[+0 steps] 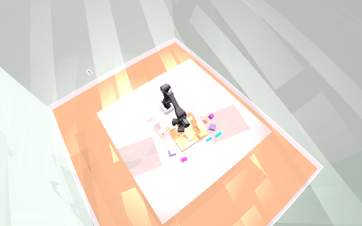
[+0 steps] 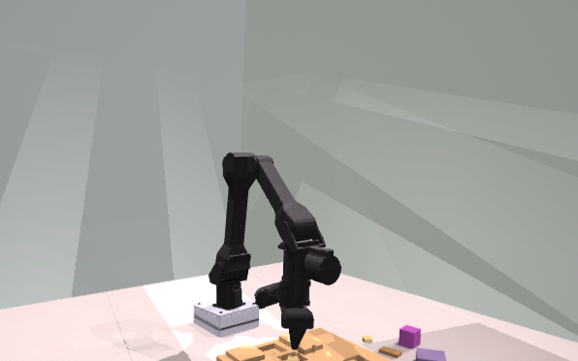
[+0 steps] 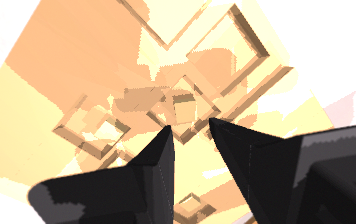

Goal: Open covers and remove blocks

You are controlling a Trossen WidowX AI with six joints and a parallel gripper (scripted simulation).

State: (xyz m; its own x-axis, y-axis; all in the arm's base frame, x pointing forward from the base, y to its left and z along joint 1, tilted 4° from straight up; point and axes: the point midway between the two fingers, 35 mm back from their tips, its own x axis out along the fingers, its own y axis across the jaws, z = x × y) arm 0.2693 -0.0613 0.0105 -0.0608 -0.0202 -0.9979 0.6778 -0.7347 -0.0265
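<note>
The puzzle board is 50 mm ahead of my gripper tip and 30 mm below it. The rest, counted from my gripper tip: blue-violet block: 230 mm to the right, 110 mm ahead, 30 mm below; then lilac block: 220 mm to the left, 210 mm ahead, 30 mm below; then small orange piece: 220 mm to the left, 110 mm ahead, 40 mm below.
</note>
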